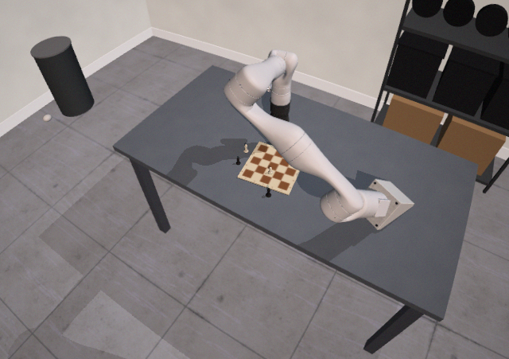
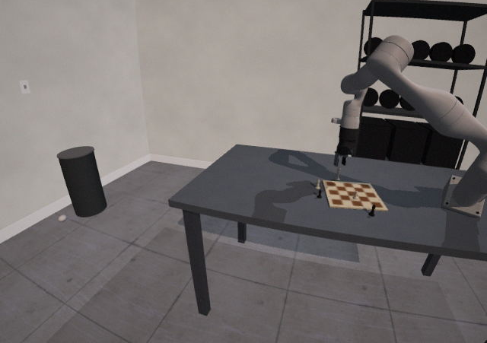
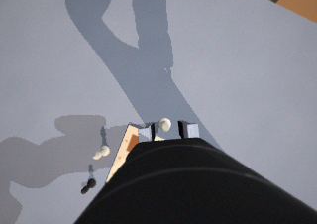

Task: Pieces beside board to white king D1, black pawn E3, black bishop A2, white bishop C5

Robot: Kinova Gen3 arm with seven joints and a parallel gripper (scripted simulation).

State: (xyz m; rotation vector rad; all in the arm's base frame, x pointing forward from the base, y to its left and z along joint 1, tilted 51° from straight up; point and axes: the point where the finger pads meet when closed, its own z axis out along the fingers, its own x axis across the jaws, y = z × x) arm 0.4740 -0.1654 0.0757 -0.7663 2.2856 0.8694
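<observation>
My gripper is now 6 cm above the white king. Round my hand: chessboard 12 cm to the left, 9 cm below, 8 cm behind; white bishop 13 cm to the left, 7 cm below, 6 cm ahead; black pawn 20 cm to the left, 8 cm below, 4 cm ahead.
</observation>
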